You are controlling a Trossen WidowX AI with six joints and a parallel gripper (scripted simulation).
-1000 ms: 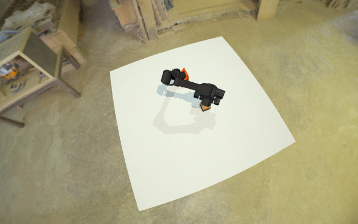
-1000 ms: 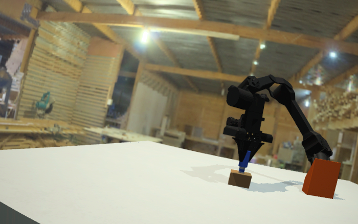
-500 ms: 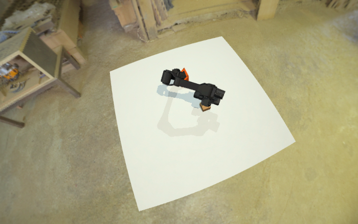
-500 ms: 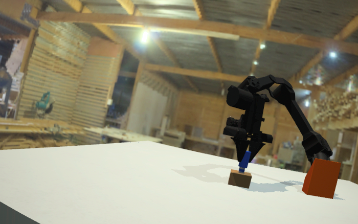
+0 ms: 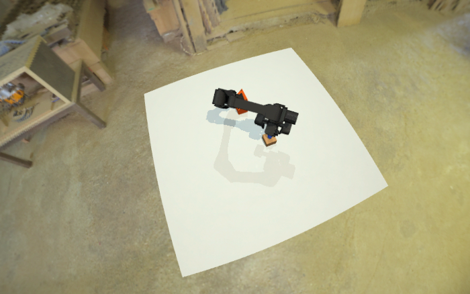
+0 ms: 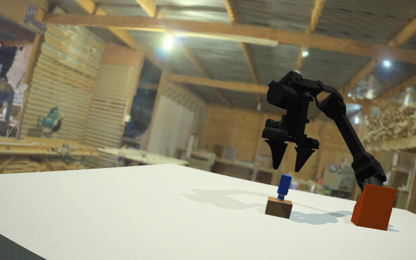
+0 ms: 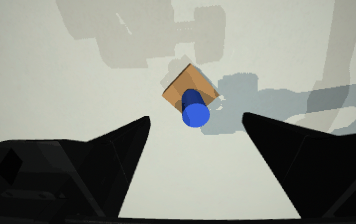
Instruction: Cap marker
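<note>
Right now my gripper tip is 4 cm above the blue cap. Round my gripper tip: grey marker: 5 cm below; brown holder block: 10 cm below.
</note>
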